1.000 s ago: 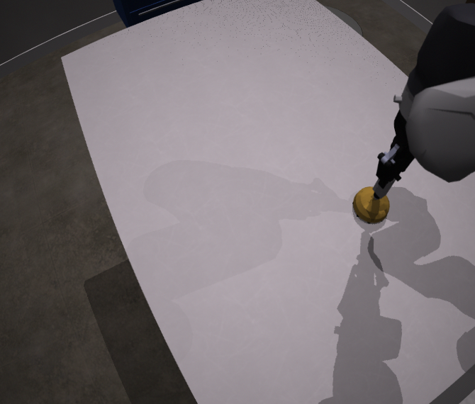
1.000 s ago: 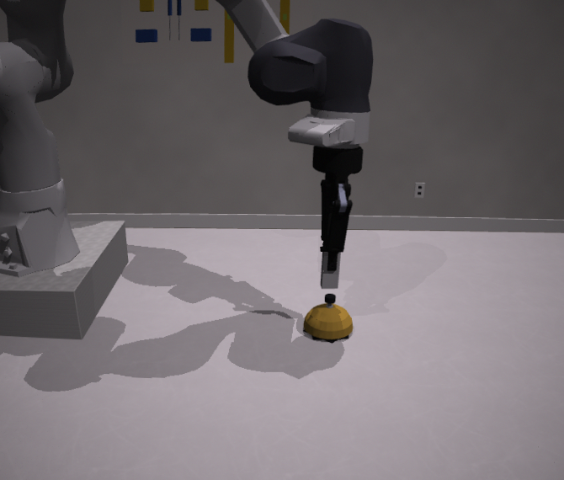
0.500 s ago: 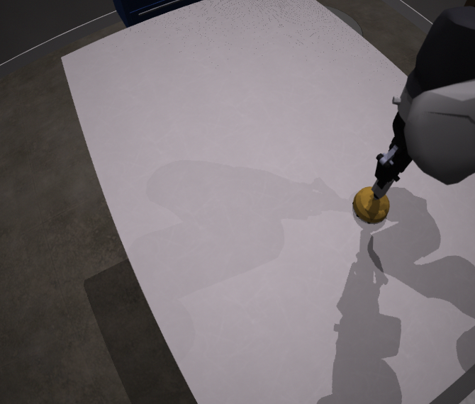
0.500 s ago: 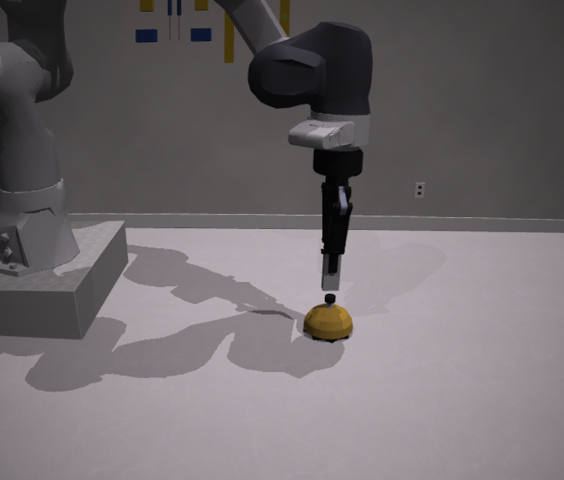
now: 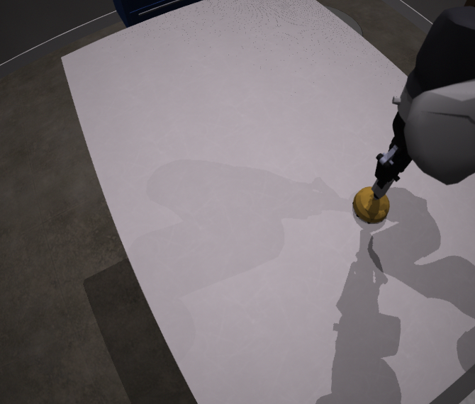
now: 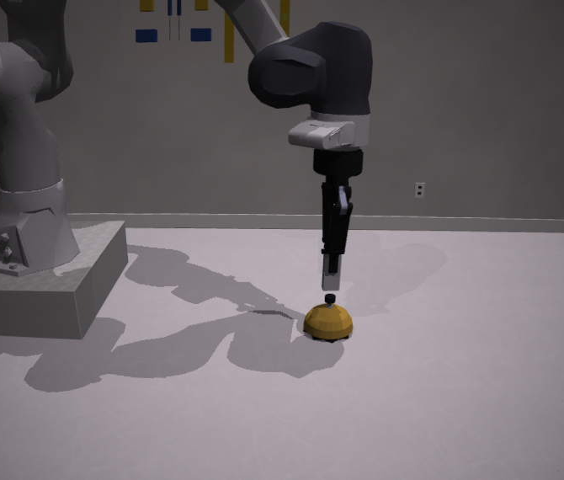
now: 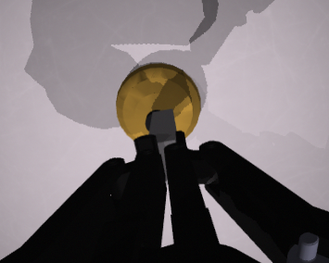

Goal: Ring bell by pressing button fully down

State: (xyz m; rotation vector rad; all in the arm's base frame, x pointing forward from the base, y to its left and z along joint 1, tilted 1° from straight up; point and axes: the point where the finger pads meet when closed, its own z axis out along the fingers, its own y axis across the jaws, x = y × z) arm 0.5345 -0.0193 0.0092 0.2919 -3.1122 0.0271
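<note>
Now: the black button 1 cm to the right of my hand and 5 cm below it. Round my hand: bell 1 cm to the right, 7 cm below.
</note>
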